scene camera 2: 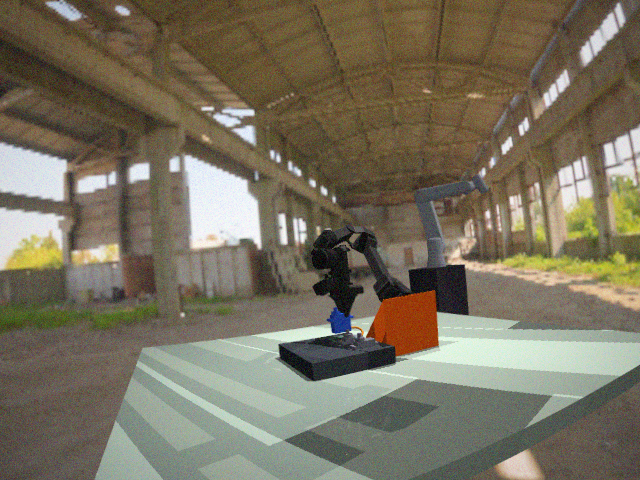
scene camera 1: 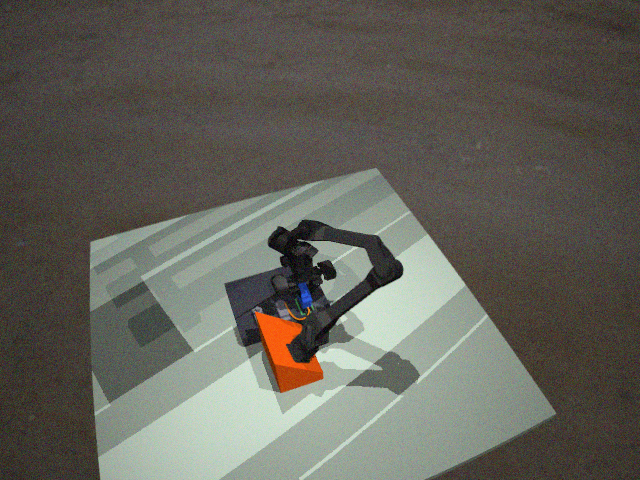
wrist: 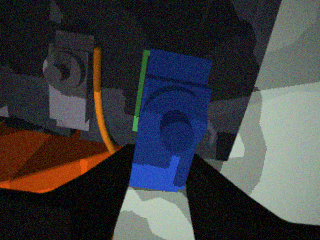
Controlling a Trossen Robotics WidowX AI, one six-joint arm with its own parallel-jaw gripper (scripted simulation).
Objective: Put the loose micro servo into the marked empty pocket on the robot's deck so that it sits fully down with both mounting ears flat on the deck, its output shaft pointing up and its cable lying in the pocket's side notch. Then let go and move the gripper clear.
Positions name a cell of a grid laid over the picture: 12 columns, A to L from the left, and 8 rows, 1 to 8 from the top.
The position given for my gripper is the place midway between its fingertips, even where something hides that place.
my gripper: scene camera 2 G6; scene camera 1 F5; wrist G6
